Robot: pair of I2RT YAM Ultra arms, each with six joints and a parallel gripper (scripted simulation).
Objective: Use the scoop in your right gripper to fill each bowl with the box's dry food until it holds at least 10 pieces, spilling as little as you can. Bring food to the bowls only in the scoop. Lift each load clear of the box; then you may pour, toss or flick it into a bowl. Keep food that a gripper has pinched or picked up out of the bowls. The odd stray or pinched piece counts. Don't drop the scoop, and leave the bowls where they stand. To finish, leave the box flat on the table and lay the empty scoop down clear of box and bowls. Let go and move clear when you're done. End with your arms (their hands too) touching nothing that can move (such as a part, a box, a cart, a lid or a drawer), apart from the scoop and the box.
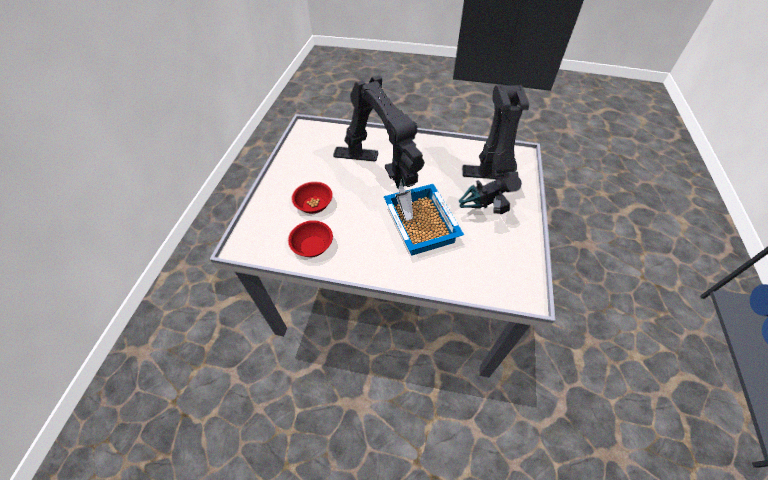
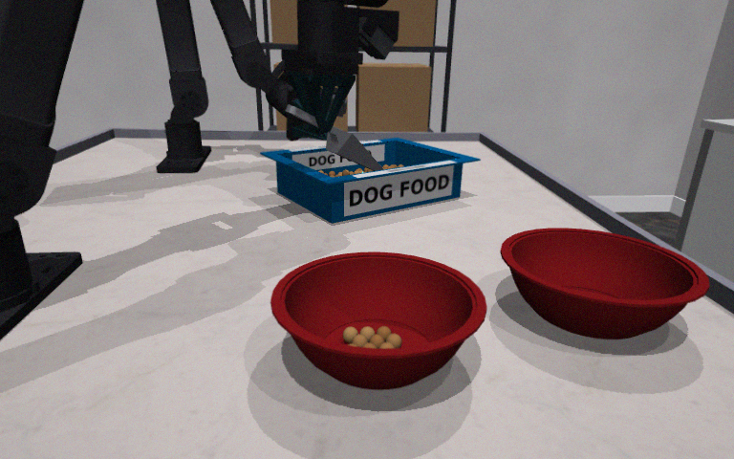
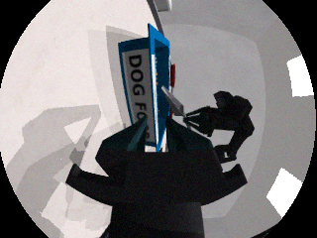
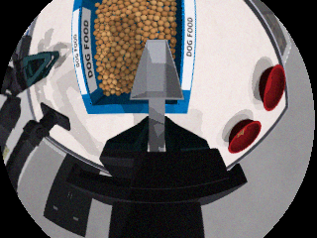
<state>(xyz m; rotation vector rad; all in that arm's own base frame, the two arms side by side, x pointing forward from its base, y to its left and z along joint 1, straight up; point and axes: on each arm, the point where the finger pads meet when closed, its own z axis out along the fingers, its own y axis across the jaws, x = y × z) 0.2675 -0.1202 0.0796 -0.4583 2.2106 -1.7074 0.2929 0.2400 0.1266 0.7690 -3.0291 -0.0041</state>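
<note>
Now: the grey scoop 30 mm below my right hand, 30 mm ahead of it and 20 mm to the left of it. Round my right hand: blue dog food box: 100 mm to the left, 80 mm below, 70 mm ahead.
</note>
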